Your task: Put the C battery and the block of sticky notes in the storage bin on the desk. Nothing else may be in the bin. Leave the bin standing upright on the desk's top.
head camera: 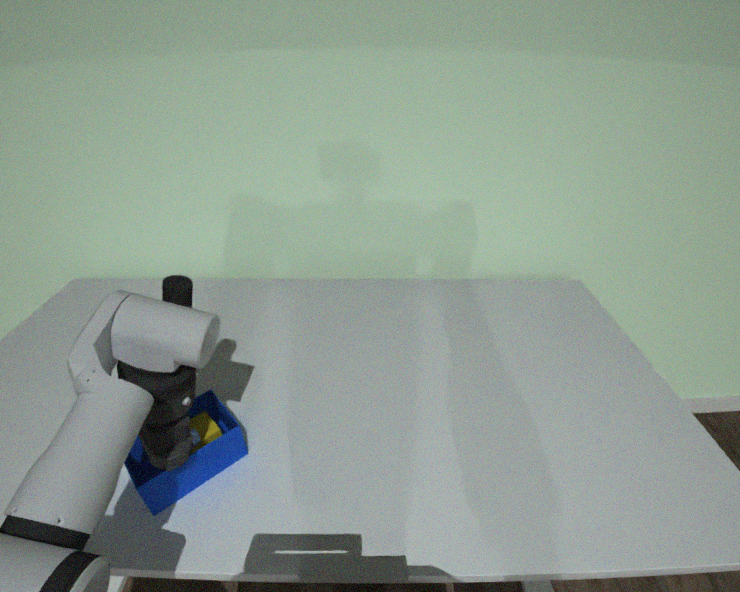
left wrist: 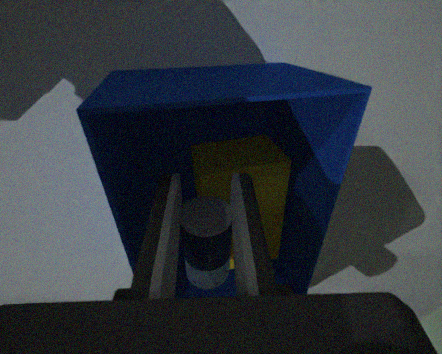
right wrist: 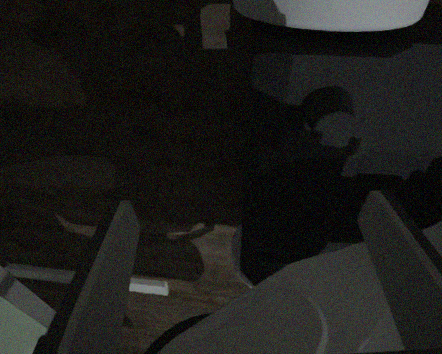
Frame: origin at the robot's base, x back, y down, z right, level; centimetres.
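Seen in the pictures: left gripper, fingertip midpoint: (head camera: 162, 457) (left wrist: 206, 186); right gripper, fingertip midpoint: (right wrist: 248, 209).
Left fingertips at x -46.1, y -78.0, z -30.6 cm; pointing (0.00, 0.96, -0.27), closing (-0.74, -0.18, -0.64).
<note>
Offsets run from my left fingertips to a thing's top centre. Level surfaces: height alone.
The blue storage bin {dz +1.6, dx -3.1, dy -1.6 cm} (head camera: 203, 466) (left wrist: 200, 90) stands upright on the desk at the left of the head view. The yellow block of sticky notes {dz +1.5, dx -5.3, dy +1.6 cm} (head camera: 204, 429) (left wrist: 265, 200) lies inside the bin. My left gripper (left wrist: 206, 186) is shut on the C battery {dz +2.5, dx -2.0, dy -2.8 cm} (left wrist: 206, 240), a dark cylinder with a grey end and a pale band, and holds it over the bin's opening, beside the block in the left wrist view. In the head view the arm hides part of the bin. My right gripper (right wrist: 248, 209) is open, with no object between its fingers.
The grey desk {dy +5.9 cm} (head camera: 370, 432) stands before a green wall. Shadows of the robot fall across its top. My left arm (head camera: 80, 456) reaches over the desk's left side. The right wrist view shows dark wooden floor {dy +77.9 cm} (right wrist: 215, 260) and grey parts of the robot.
</note>
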